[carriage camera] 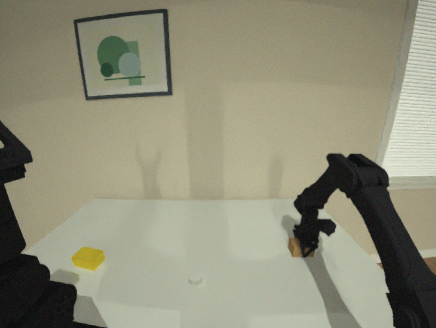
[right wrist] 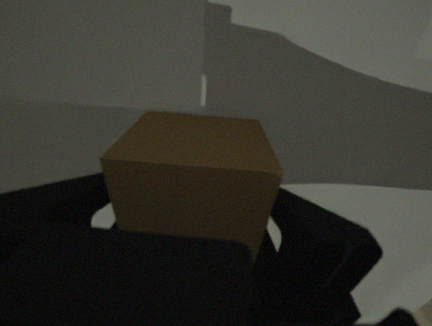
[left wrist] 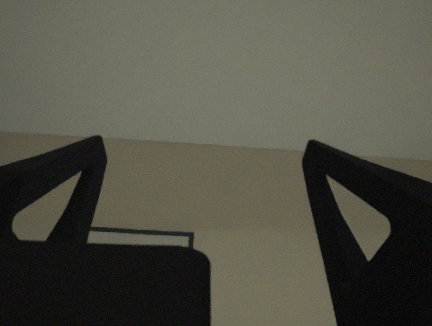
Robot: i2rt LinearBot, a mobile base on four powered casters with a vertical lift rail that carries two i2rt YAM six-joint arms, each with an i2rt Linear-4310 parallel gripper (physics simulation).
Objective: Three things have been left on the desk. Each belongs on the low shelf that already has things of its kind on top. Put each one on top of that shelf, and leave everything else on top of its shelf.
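Places are measured from the left arm's base along level axes (x ahead, y left, z up), in millimetres.
Pixels of known places: left gripper, fingertip midpoint: (left wrist: 205,148); right gripper, fingertip midpoint: (carriage camera: 301,251).
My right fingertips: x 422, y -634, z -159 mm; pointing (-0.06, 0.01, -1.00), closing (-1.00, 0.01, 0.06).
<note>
Behind a point stands the place of what it marks.
A brown block (carriage camera: 295,248) {x 394, y -588, z -112 mm} (right wrist: 190,145) {x 426, y -672, z -123 mm} sits on the white desk (carriage camera: 200,225) {x 589, y -175, z -161 mm} at the right of the carriage view. My right gripper (carriage camera: 306,244) {x 422, y -634, z -159 mm} (right wrist: 200,174) {x 422, y -634, z -159 mm} reaches down over it and is shut on it, one finger against each side; the fingertips are partly hidden by the block. A yellow block (carriage camera: 88,258) {x 296, y 222, z -116 mm} lies at the left of the desk. A small whitish round thing (carriage camera: 195,280) {x 267, y -206, z -138 mm}, hard to make out, lies near the middle front. My left gripper (left wrist: 205,148) {x 19, y -1, z 443 mm} is open and empty, raised and facing the wall. The low shelves do not show.
The black left arm (carriage camera: 25,285) {x -7, y -39, z 201 mm} stands at the left edge of the carriage view. The right arm (carriage camera: 382,215) {x 144, y -616, z 222 mm} arches over the desk's right side and casts a shadow on it. A framed picture (carriage camera: 169,55) {x 880, y 8, z 708 mm} hangs on the wall behind, and a window with blinds (carriage camera: 415,100) {x 936, y -1524, z 501 mm} is at the right.
</note>
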